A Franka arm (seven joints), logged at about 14 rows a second.
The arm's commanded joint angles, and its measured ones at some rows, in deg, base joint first. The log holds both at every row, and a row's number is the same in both.
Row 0, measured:
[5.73 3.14 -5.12 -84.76 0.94 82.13 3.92]
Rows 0 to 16, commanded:
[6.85 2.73 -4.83 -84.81 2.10 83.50 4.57]
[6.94 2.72 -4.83 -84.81 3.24 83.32 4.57]
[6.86 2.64 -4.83 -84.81 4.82 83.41 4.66]
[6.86 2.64 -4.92 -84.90 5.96 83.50 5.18]
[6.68 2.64 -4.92 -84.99 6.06 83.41 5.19]
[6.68 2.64 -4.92 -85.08 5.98 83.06 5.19]
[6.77 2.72 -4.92 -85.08 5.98 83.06 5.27]
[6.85 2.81 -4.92 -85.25 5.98 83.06 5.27]
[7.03 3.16 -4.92 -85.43 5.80 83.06 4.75]
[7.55 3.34 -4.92 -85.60 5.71 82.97 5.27]
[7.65 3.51 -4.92 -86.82 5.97 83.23 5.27]
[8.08 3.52 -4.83 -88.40 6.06 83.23 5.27]
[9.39 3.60 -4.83 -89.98 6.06 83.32 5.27]
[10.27 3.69 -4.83 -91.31 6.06 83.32 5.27]
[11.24 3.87 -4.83 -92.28 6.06 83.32 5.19]
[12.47 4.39 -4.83 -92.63 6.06 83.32 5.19]
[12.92 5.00 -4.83 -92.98 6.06 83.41 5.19]
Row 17, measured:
[11.63 4.86 -4.57 -91.85 5.59 83.10 4.31]
